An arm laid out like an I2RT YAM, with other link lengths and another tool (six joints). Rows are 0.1 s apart.
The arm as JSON. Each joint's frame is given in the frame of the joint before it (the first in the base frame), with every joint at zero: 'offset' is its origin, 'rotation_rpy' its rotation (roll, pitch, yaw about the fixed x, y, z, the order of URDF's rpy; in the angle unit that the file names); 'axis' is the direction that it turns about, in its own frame. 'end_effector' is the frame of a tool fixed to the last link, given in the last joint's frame.
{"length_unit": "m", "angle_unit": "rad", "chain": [
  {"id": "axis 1", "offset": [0.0, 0.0, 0.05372], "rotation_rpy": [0.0, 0.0, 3.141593], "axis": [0.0, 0.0, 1.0]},
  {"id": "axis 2", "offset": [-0.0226, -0.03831, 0.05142], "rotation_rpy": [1.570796, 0.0, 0.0], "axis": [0.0, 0.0, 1.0]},
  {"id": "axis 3", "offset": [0.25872, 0.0, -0.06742], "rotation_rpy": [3.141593, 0.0, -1.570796], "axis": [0.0, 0.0, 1.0]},
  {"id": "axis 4", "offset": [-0.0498, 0.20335, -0.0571], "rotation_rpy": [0.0, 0.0, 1.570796], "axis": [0.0, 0.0, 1.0]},
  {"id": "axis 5", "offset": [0.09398, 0.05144, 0.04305], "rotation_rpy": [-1.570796, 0.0, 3.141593], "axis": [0.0, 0.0, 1.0]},
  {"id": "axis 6", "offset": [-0.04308, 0.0, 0.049], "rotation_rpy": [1.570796, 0.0, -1.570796], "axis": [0.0, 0.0, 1.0]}
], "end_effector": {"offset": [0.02, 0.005, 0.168], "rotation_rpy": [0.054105, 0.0, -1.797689]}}
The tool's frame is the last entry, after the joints.
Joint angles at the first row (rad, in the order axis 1, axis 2, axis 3, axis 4, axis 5, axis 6):
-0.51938, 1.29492, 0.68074, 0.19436, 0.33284, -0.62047
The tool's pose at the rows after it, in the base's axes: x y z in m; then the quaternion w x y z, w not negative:
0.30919, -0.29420, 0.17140, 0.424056, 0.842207, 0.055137, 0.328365
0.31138, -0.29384, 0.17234, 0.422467, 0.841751, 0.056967, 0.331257
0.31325, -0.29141, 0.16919, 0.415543, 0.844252, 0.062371, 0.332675
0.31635, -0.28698, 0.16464, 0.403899, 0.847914, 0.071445, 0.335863
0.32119, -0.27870, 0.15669, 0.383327, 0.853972, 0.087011, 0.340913
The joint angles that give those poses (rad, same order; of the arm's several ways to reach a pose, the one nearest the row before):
-0.51975, 1.29607, 0.68764, 0.19090, 0.33094, -0.62047
-0.51977, 1.29914, 0.69258, 0.19133, 0.32367, -0.62047
-0.52014, 1.30025, 0.69258, 0.18327, 0.30728, -0.62047
-0.52054, 1.30027, 0.69294, 0.16920, 0.27904, -0.62047
-0.52052, 1.29950, 0.69296, 0.14401, 0.23099, -0.62085

